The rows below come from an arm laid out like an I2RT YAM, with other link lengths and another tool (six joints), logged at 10 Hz.
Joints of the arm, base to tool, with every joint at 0 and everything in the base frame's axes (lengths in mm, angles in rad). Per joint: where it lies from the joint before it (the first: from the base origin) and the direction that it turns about. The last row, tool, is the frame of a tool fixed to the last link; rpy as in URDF.
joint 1: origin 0 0 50.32 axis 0 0 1
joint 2: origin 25.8 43.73 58.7 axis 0 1 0
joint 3: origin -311.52 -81.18 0 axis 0 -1 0
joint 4: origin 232.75 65.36 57 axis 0 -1 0
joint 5: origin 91.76 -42.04 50.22 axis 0 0 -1
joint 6: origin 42.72 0 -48.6 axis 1 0 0
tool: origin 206 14 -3 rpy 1.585 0.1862 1.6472
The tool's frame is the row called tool.
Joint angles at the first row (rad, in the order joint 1, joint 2, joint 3, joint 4, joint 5, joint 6):
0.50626, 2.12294, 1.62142, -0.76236, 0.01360, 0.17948
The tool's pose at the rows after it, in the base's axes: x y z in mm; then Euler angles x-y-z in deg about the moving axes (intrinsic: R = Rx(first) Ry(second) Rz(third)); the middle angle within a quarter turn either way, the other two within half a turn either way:
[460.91 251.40 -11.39 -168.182 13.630 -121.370]
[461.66 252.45 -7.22 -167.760 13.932 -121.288]
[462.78 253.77 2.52 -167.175 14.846 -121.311]
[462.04 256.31 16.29 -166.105 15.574 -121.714]
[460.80 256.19 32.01 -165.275 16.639 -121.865]
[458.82 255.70 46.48 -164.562 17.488 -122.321]
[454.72 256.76 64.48 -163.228 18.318 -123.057]
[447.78 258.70 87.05 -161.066 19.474 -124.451]
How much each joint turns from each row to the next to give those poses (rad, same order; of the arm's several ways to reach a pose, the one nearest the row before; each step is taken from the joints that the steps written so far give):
-0.00005, -0.00127, 0.00000, 0.00038, 0.00163, 0.00000
-0.00066, -0.00743, 0.00151, -0.00099, -0.00362, 0.00306
0.00125, -0.02055, -0.00153, -0.00047, 0.00020, 0.00450
0.00093, -0.02745, 0.00303, -0.01014, -0.00840, 0.00011
0.00000, -0.03581, -0.00304, -0.00980, -0.00199, 0.00306
-0.00001, -0.03241, -0.00017, -0.01310, -0.00217, -0.00289
0.00053, -0.04092, -0.00112, -0.01528, -0.01064, -0.00323
0.00104, -0.05862, -0.01484, -0.00646, -0.01828, -0.00762

